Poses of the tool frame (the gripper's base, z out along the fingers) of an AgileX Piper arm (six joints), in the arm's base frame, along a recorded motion.
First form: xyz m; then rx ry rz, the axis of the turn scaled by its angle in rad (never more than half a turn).
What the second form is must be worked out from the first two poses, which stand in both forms.
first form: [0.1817 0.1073 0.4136 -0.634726 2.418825 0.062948]
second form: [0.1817 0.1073 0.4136], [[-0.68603 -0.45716 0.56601], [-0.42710 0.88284 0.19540], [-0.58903 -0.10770 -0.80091]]
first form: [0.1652 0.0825 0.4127 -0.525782 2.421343 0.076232]
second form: [0.1652 0.0825 0.4127], [[-0.70791 -0.38942 0.58925], [-0.35158 0.91786 0.18420], [-0.61258 -0.07677 -0.78667]]
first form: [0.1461 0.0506 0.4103 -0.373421 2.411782 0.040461]
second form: [0.1461 0.0506 0.4103], [[-0.72307 -0.27740 0.63263], [-0.25602 0.95822 0.12754], [-0.64158 -0.06974 -0.76388]]
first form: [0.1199 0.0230 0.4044 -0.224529 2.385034 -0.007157]
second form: [0.1199 0.0230 0.4044], [[-0.71917 -0.15982 0.67620], [-0.16387 0.98475 0.05845], [-0.67523 -0.06877 -0.73439]]
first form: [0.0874 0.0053 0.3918 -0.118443 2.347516 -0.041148]
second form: [0.0874 0.0053 0.3918], [[-0.69900 -0.07325 0.71136], [-0.09814 0.99515 0.00604], [-0.70835 -0.06559 -0.70280]]
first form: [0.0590 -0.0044 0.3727 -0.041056 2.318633 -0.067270]
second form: [0.0590 -0.0044 0.3727], [[-0.68051 -0.00850 0.73269], [-0.05096 0.99806 -0.03576], [-0.73097 -0.06167 -0.67962]]
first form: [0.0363 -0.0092 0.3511 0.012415 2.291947 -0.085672]
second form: [0.0363 -0.0092 0.3511], [[-0.66143 0.03700 0.74910], [-0.01903 0.99763 -0.06608], [-0.74977 -0.05796 -0.65916]]
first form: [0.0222 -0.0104 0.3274 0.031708 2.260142 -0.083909]
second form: [0.0222 -0.0104 0.3274], [[-0.63708 0.05152 0.76907], [-0.00565 0.99742 -0.07150], [-0.77077 -0.04989 -0.63515]]
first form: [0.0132 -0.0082 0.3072 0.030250 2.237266 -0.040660]
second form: [0.0132 -0.0082 0.3072], [[-0.61837 0.03615 0.78506], [0.00760 0.99917 -0.04002], [-0.78585 -0.01878 -0.61813]]
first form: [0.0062 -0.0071 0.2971 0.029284 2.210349 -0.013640]
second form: [0.0062 -0.0071 0.2971], [[-0.59675 0.02610 0.80201], [0.01620 0.99966 -0.02048], [-0.80227 0.00077 -0.59697]]
